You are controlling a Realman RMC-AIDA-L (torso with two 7-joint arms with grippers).
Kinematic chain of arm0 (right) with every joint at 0, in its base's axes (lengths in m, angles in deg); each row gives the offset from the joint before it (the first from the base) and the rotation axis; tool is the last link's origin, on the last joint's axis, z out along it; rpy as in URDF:
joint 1: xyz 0 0 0.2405 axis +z
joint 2: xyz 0 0 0 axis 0.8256 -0.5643 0
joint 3: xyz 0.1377 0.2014 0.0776 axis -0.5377 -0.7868 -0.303
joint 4: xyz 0 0 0 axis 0.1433 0.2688 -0.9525
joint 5: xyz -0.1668 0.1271 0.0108 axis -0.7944 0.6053 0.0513
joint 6: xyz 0 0 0 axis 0.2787 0.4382 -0.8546
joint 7: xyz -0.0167 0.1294 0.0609 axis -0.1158 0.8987 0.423
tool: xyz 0 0 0 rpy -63.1 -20.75 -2.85
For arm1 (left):
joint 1: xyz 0 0 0.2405 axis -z
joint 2: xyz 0 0 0 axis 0.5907 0.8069 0
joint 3: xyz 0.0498 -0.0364 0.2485 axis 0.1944 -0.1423 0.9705
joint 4: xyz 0 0 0 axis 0.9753 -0.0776 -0.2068
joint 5: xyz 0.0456 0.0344 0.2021 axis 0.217 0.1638 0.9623
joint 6: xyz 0 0 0 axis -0.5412 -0.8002 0.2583
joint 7: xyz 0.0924 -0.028 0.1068 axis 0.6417 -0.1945 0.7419
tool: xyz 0 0 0 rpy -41.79 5.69 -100.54
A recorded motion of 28 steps. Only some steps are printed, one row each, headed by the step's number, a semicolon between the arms.
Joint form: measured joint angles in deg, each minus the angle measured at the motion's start. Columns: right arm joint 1, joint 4, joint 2, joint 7, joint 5, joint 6, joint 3; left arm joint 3, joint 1, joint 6, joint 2, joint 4, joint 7, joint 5.
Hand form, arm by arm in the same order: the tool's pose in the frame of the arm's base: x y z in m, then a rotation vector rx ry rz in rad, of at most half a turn. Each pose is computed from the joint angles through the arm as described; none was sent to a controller.
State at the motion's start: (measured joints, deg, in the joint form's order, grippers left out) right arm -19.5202 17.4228 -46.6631 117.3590 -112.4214 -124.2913 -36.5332; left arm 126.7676 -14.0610 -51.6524 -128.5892 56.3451 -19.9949 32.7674
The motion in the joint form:
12: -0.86 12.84 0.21 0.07 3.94 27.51 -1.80; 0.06 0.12 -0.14 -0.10 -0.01 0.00 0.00
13: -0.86 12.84 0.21 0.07 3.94 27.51 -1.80; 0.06 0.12 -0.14 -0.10 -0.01 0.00 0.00
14: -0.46 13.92 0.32 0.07 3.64 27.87 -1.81; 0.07 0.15 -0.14 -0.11 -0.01 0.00 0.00
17: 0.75 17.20 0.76 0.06 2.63 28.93 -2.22; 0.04 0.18 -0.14 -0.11 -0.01 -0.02 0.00
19: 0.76 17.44 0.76 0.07 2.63 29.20 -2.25; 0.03 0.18 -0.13 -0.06 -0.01 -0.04 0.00
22: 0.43 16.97 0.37 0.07 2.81 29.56 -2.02; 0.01 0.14 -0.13 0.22 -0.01 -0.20 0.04
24: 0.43 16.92 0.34 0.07 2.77 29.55 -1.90; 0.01 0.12 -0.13 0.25 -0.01 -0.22 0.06
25: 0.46 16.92 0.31 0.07 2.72 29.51 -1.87; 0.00 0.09 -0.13 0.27 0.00 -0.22 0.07
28: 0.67 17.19 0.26 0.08 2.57 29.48 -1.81; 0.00 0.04 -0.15 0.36 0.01 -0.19 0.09
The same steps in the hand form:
12: 0.2370 0.4471 0.0773 -2.0525 0.8024 0.3989; -0.2612 0.2995 -0.0139 -2.8319 -0.5941 -0.7652
13: 0.2370 0.4471 0.0773 -2.0525 0.8024 0.3989; -0.2612 0.2995 -0.0139 -2.8319 -0.5941 -0.7652
14: 0.2387 0.4481 0.0744 -2.0549 0.8120 0.3902; -0.2610 0.2996 -0.0139 -2.8324 -0.5935 -0.7654
17: 0.2451 0.4509 0.0676 -2.0566 0.8422 0.3632; -0.2609 0.2998 -0.0139 -2.8321 -0.5933 -0.7658
19: 0.2461 0.4510 0.0672 -2.0527 0.8459 0.3622; -0.2611 0.2999 -0.0135 -2.8316 -0.5936 -0.7647
22: 0.2457 0.4500 0.0660 -2.0480 0.8449 0.3670; -0.2625 0.3002 -0.0118 -2.8304 -0.5970 -0.7579
24: 0.2452 0.4500 0.0655 -2.0502 0.8430 0.3656; -0.2628 0.3001 -0.0116 -2.8304 -0.5978 -0.7567
25: 0.2449 0.4500 0.0651 -2.0520 0.8424 0.3650; -0.2630 0.3001 -0.0115 -2.8300 -0.5982 -0.7560
28: 0.2442 0.4503 0.0633 -2.0576 0.8433 0.3626; -0.2636 0.2999 -0.0109 -2.8299 -0.5978 -0.7535

